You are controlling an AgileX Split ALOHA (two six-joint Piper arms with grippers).
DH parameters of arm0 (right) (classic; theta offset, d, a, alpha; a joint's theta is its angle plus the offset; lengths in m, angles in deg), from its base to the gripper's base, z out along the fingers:
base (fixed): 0 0 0 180
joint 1: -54.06 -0.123 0 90
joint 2: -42.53 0 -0.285 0
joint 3: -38.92 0 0.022 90
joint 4: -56.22 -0.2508 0 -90
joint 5: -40.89 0 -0.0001 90
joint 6: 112.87 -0.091 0 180
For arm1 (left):
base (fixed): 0 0 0 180
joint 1: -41.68 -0.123 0 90
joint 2: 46.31 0 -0.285 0
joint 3: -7.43 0 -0.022 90
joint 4: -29.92 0.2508 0 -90
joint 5: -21.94 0 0.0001 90
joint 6: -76.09 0.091 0 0
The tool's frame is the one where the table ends.
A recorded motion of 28 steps. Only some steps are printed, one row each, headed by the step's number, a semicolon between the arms.
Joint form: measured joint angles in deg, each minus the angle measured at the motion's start. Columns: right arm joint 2, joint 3, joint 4, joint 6, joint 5, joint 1; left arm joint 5, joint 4, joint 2, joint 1, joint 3, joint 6.
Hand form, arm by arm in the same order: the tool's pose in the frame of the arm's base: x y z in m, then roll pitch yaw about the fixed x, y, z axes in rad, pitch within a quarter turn. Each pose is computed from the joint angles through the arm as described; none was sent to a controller.
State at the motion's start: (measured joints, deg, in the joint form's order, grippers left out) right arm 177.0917 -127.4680 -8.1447 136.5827 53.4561 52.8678; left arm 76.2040 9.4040 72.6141 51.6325 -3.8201 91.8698
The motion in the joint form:
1: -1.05 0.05 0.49 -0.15 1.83 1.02; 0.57 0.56 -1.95 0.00 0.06 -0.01
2: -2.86 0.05 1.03 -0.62 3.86 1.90; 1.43 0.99 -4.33 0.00 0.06 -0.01
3: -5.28 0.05 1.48 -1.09 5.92 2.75; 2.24 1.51 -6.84 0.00 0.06 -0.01
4: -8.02 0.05 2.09 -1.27 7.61 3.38; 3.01 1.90 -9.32 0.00 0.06 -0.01
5: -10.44 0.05 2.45 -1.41 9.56 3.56; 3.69 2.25 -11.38 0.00 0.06 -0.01
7: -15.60 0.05 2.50 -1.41 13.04 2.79; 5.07 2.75 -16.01 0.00 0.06 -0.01
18: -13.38 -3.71 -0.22 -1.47 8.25 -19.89; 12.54 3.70 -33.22 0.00 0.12 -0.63
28: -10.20 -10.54 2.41 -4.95 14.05 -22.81; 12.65 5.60 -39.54 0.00 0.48 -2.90
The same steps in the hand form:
1: 0.3900 0.0216 0.0514 2.9702 0.4816 -3.0203; 0.3974 -0.0955 0.2484 -2.8852 0.3861 2.8963
2: 0.3906 0.0183 0.0636 2.9442 0.4984 -3.0296; 0.3907 -0.0941 0.2646 -2.8940 0.4130 2.8861
3: 0.3911 0.0151 0.0799 2.9192 0.5251 -3.0385; 0.3831 -0.0923 0.2813 -2.9055 0.4427 2.8748
4: 0.3913 0.0129 0.0984 2.9068 0.5602 -3.0339; 0.3749 -0.0906 0.2975 -2.9155 0.4725 2.8650
5: 0.3902 0.0142 0.1147 2.8881 0.5885 -3.0247; 0.3675 -0.0891 0.3107 -2.9247 0.4964 2.8562
7: 0.3860 0.0240 0.1495 2.8554 0.6553 -2.9920; 0.3496 -0.0856 0.3393 -2.9421 0.5530 2.8394
18: 0.3683 0.1734 0.1522 2.8849 0.7168 -2.6655; 0.2621 -0.0706 0.4274 -2.9943 0.7204 2.7803
28: 0.3747 0.2063 0.1586 2.8081 0.7195 -2.6098; 0.2284 -0.0620 0.4527 -3.0250 0.8101 2.7973

